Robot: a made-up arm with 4 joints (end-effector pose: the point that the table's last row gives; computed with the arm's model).
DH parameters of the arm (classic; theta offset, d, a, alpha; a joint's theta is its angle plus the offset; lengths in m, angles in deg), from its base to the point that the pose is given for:
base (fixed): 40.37 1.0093 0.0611 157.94
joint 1: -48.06 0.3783 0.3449 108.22
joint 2: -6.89 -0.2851 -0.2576 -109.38
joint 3: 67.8 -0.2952 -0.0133 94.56
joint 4: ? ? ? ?
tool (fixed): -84.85 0.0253 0 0
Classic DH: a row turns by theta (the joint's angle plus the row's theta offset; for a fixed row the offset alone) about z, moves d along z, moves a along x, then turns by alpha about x.
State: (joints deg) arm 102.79 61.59 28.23 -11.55
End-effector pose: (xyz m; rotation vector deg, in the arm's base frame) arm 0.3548 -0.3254 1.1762 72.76 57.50 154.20
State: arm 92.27 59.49 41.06 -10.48
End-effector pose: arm 0.4052 -0.2491 1.1664 67.91 67.58 146.08
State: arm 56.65 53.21 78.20 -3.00
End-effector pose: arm 0.4778 0.0157 1.0930 39.56 85.47 135.15
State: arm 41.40 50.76 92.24 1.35
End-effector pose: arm 0.4635 0.1200 1.0499 24.96 87.09 136.85
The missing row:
joint 4: -16.72 -0.0571 0.0227 76.16
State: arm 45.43 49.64 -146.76 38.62
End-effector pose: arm 0.5336 0.0874 1.0109 -55.97 18.07 52.78
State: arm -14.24 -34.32 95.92 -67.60
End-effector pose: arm 0.2659 -0.0491 0.6980 -17.40 91.48 152.75
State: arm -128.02 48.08 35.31 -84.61
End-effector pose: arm -0.3227 0.0384 0.8725 95.01 -4.53 56.59
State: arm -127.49 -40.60 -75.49 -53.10
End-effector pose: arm 0.0975 0.1303 0.5202 52.42 94.30 52.25
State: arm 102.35 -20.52 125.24 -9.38
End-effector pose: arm 0.0679 -0.1984 0.7842 -14.61 -19.23 60.77
